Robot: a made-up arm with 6 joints. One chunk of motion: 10 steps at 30 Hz.
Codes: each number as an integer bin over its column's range. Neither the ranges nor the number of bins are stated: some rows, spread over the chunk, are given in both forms.
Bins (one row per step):
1: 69 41 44 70 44 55
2: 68 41 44 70 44 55
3: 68 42 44 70 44 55
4: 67 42 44 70 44 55
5: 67 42 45 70 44 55
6: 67 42 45 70 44 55
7: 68 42 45 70 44 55
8: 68 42 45 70 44 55
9: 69 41 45 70 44 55
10: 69 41 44 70 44 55
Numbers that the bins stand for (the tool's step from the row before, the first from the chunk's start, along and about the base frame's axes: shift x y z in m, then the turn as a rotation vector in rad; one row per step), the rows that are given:
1: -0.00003 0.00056 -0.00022 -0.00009 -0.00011 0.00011
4: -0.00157 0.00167 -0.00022 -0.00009 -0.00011 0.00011
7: -0.00080 0.00167 0.00073 -0.00009 -0.00011 0.00011
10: -0.00003 0.00056 -0.00022 -0.00009 -0.00011 0.00011
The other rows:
2: -0.00080 0.00056 -0.00022 -0.00009 -0.00011 0.00011
3: -0.00080 0.00167 -0.00022 -0.00009 -0.00011 0.00011
5: -0.00157 0.00167 0.00073 -0.00009 -0.00011 0.00011
6: -0.00157 0.00167 0.00073 -0.00009 -0.00011 0.00011
8: -0.00080 0.00167 0.00073 -0.00009 -0.00011 0.00011
9: -0.00003 0.00056 0.00073 -0.00009 -0.00011 0.00011

